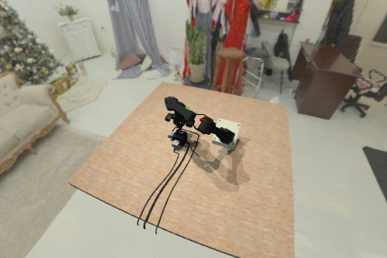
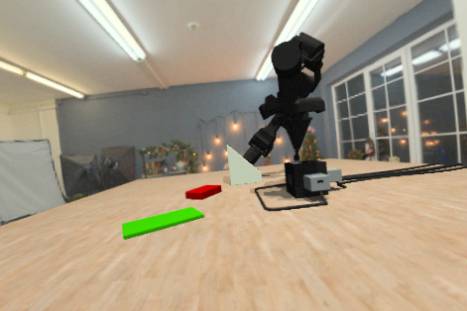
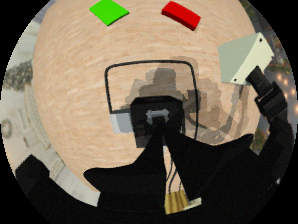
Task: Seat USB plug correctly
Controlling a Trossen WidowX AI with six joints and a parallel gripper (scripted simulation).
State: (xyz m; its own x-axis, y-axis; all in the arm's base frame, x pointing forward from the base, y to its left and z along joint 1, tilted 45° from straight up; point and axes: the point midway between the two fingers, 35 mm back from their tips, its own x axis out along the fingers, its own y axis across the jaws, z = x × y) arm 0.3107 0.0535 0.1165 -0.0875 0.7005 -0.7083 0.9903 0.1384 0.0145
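Right now the usb socket is 4 cm below my gripper tip. Also, from my gripper tip: usb plug (2 cm below); then flat red block (26 cm to the right, 10 cm below, 8 cm behind); then flat green block (29 cm to the right, 12 cm ahead, 10 cm below).
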